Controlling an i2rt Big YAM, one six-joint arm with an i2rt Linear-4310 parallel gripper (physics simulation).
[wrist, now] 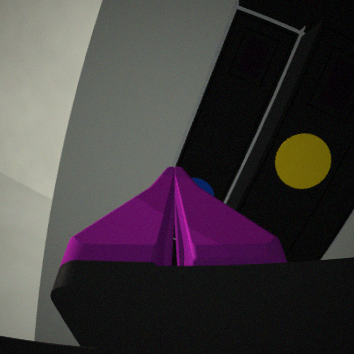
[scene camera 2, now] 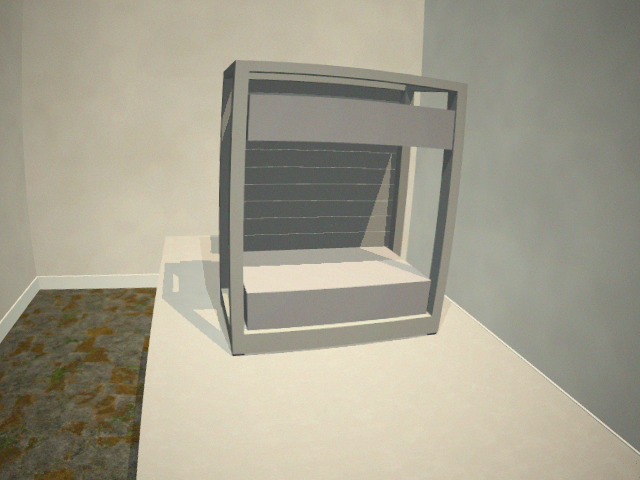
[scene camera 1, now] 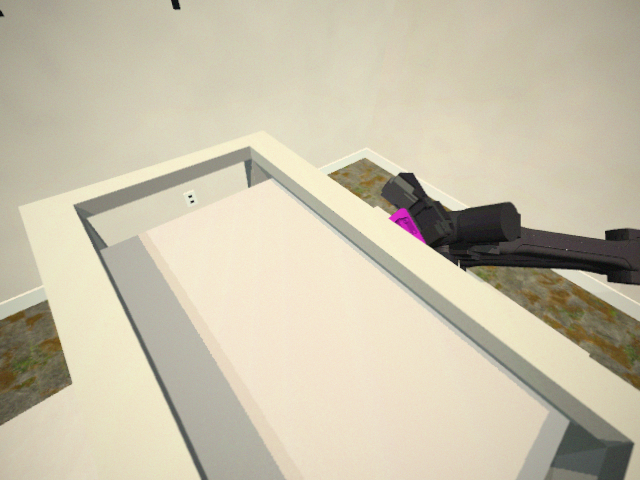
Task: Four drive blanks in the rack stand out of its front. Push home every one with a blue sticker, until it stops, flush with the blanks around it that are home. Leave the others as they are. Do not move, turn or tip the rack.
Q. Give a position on a rack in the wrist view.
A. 143, 76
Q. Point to a rack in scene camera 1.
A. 291, 323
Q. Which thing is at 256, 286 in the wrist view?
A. My gripper.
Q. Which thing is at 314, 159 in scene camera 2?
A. A rack.
